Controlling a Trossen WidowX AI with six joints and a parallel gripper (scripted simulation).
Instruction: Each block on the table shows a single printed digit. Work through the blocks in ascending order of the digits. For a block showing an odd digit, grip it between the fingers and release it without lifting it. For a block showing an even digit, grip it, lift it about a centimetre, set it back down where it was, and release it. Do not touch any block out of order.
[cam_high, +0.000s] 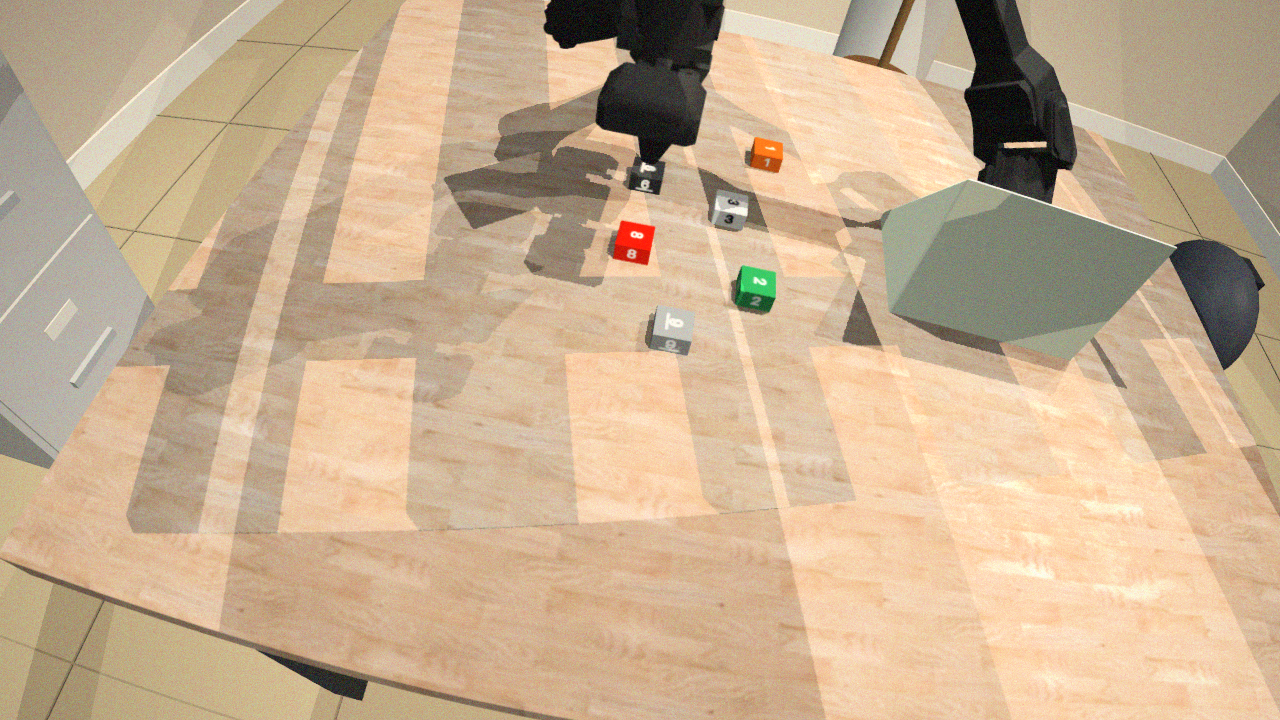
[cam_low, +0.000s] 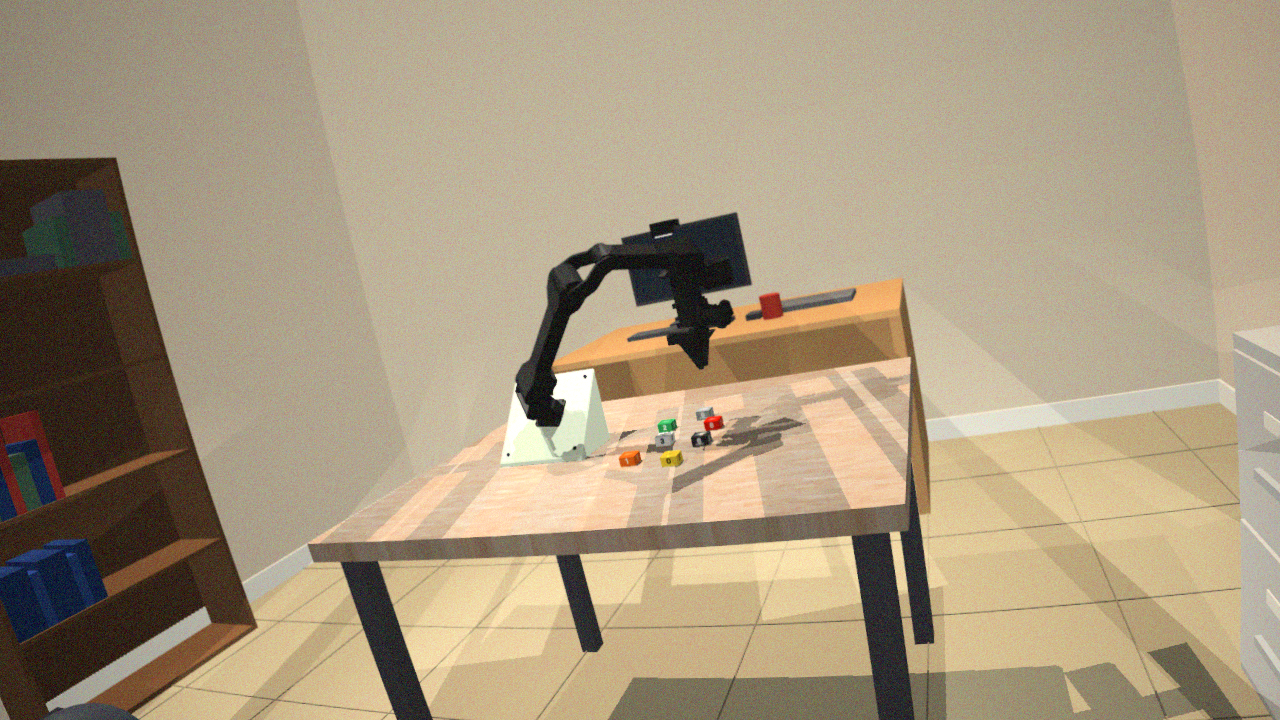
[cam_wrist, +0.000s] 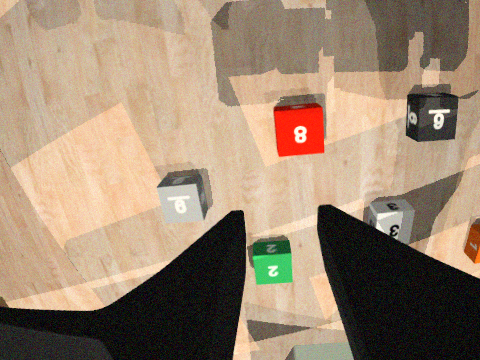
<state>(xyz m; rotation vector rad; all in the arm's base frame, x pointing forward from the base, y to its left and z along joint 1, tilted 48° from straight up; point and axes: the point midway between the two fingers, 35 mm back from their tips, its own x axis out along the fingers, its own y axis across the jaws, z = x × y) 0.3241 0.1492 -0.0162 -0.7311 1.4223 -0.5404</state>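
The grey block is 12 cm below my gripper tip, 7 cm to the left of it and 5 cm behind it. From my gripper tip the other things lie so: black block 12 cm to the right, 12 cm below, 2 cm ahead; then green block 12 cm below, 11 cm behind, 1 cm to the right; then red block 12 cm below, 2 cm to the right, 1 cm ahead.
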